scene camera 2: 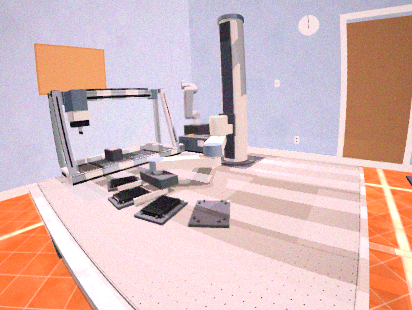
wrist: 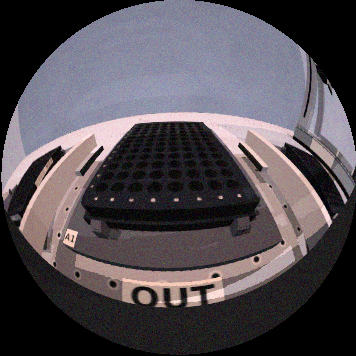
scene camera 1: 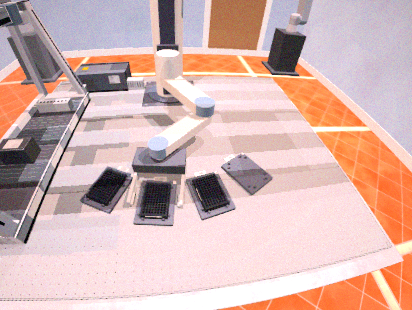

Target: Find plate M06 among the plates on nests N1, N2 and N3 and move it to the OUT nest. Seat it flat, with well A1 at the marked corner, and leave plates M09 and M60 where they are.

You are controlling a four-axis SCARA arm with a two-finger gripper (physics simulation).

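Places are measured from the arm's base along level axes (x down, y back, z left), in metres.
Pixels of known places: gripper, fingertip midpoint: (scene camera 2: 125, 195) (wrist: 169, 133) (scene camera 1: 154, 205); arm's base, origin of the base link: (scene camera 2: 235, 161) (scene camera 1: 170, 94).
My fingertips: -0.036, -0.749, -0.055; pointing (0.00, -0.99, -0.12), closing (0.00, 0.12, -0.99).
Observation:
For each thing: its top centre in the pictures, then the offset to it from my fingertips, as dx, dy, dz. "*": a spot on its surface instead.
- black well plate, middle of its top: (wrist: 166, 140) (scene camera 1: 155, 198) (scene camera 2: 130, 192) -0.003, +0.022, +0.004
- OUT nest, middle of its top: (wrist: 168, 145) (scene camera 1: 155, 199) (scene camera 2: 130, 193) +0.002, +0.022, +0.003
- left nest, surface spot: (scene camera 1: 107, 186) * +0.002, +0.084, -0.164
- right nest, surface spot: (scene camera 1: 210, 191) (scene camera 2: 160, 204) * -0.001, +0.035, +0.183
- bare nest, middle of its top: (scene camera 2: 211, 208) (scene camera 1: 247, 169) +0.002, +0.119, +0.339
- dark block, surface spot: (scene camera 1: 20, 150) (scene camera 2: 111, 151) * -0.093, +0.185, -0.474
- dark box, surface spot: (scene camera 1: 105, 76) * -0.073, +0.784, -0.306
A black well plate (scene camera 1: 156, 200) (scene camera 2: 132, 194) (wrist: 175, 175) sits on the OUT nest (scene camera 1: 154, 220) (wrist: 175, 250) and looks flat. The nest's A1 mark shows at its near left corner in the wrist view. The plate's name and its own well A1 cannot be read. My gripper (scene camera 1: 155, 198) (wrist: 169, 133) is open, its fingers low along both long sides of this plate, with gaps between pads and plate. Black plates also sit on a left nest (scene camera 1: 107, 186) and a right nest (scene camera 1: 210, 191) (scene camera 2: 161, 205) in scene camera 1; their names cannot be read.
A bare nest (scene camera 1: 247, 173) (scene camera 2: 210, 213) lies at the far right of the row in scene camera 1. A gantry machine (scene camera 1: 56, 150) (scene camera 2: 120, 92) with a dark block (scene camera 1: 20, 150) (scene camera 2: 113, 154) stands at the left. A dark box (scene camera 1: 105, 76) stands behind, beside the arm's column.

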